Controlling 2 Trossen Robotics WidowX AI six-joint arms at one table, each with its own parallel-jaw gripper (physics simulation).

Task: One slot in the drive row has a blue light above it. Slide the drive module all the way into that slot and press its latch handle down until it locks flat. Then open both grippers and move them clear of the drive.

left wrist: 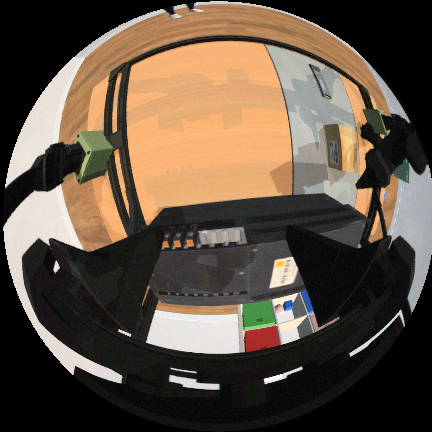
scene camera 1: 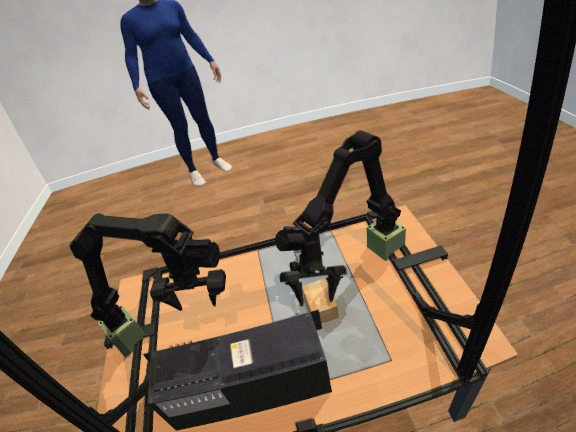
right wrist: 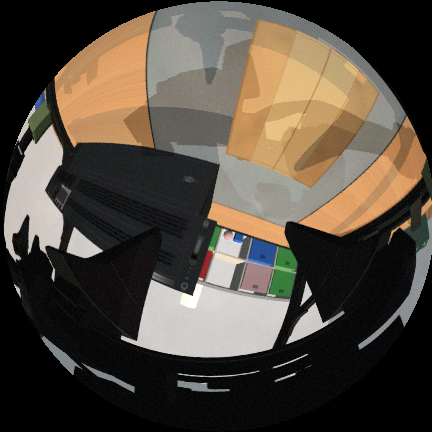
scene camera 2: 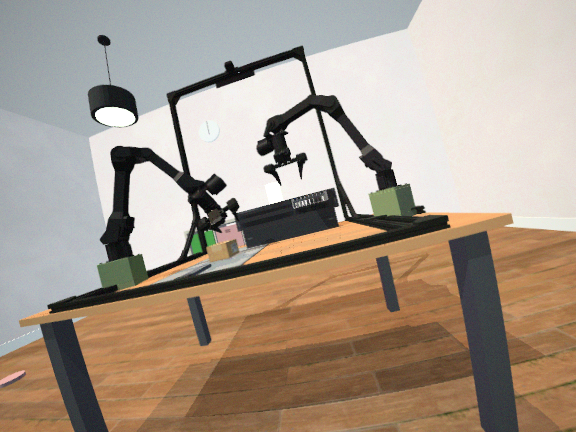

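Pixels of known places: left gripper, fingertip midpoint: (left wrist: 226, 231) (scene camera 1: 198, 307) (scene camera 2: 291, 182); right gripper, fingertip midpoint: (left wrist: 360, 182) (scene camera 1: 316, 304) (right wrist: 224, 231) (scene camera 2: 230, 226); left arm's base, link origin: (left wrist: 77, 157) (scene camera 1: 115, 321) (scene camera 2: 388, 188); right arm's base, link origin: (scene camera 1: 386, 227) (scene camera 2: 120, 259).
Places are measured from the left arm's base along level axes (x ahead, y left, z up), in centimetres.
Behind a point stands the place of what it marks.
The drive module (left wrist: 320, 81) @(z -9.5, x 61.1, y -25.4 cm) lies on the grey mat (scene camera 1: 360, 345) @(z -10.5, x 44.9, y -61.9 cm) (left wrist: 312, 175) @(z -10.5, x 36.3, y -45.1 cm), toward its far end, in the left wrist view; my right arm hides it in scene camera 1. The dark drive chassis (scene camera 1: 280, 350) @(z 6.9, x 24.3, y -53.4 cm) (scene camera 2: 290, 220) @(z -2.7, x 18.7, y -38.3 cm) (left wrist: 200, 270) (right wrist: 140, 175) @(z -4.7, x 29.3, y -46.0 cm) stands on the table. Its drive row (left wrist: 220, 236) @(z 2.3, x 13.0, y -35.9 cm) shows orange-marked handles and grey slots, with a tiny blue spot (left wrist: 232, 245) @(z 6.7, x 15.1, y -35.8 cm) near the grey ones. My left gripper (scene camera 1: 197, 307) @(z 12.9, x 18.3, y -30.7 cm) (scene camera 2: 290, 181) @(z 12.9, x 18.3, y -30.7 cm) (left wrist: 226, 231) @(z 12.9, x 18.3, y -30.7 cm) is open above the chassis's drive-row end. My right gripper (scene camera 1: 317, 302) @(z 1.2, x 43.4, y -48.4 cm) (scene camera 2: 229, 225) @(z 1.2, x 43.4, y -48.4 cm) (right wrist: 224, 231) @(z 1.2, x 43.4, y -48.4 cm) is open and empty, above the mat by the cardboard box.
The cardboard box (scene camera 1: 328, 314) @(z -7.1, x 46.8, y -49.1 cm) (scene camera 2: 222, 251) @(z -7.5, x 51.2, y -37.5 cm) (left wrist: 334, 150) @(z -7.3, x 45.4, y -42.4 cm) (right wrist: 280, 100) @(z -4.5, x 48.1, y -42.8 cm) sits on the mat near the chassis's right end in scene camera 1. Black frame rails (scene camera 1: 250, 246) @(z -8.7, x 55.9, y -3.8 cm) edge the table (scene camera 1: 400, 370) @(z -10.7, x 44.4, y -75.6 cm). A shelf unit with coloured bins stands behind the chassis in the wrist views.
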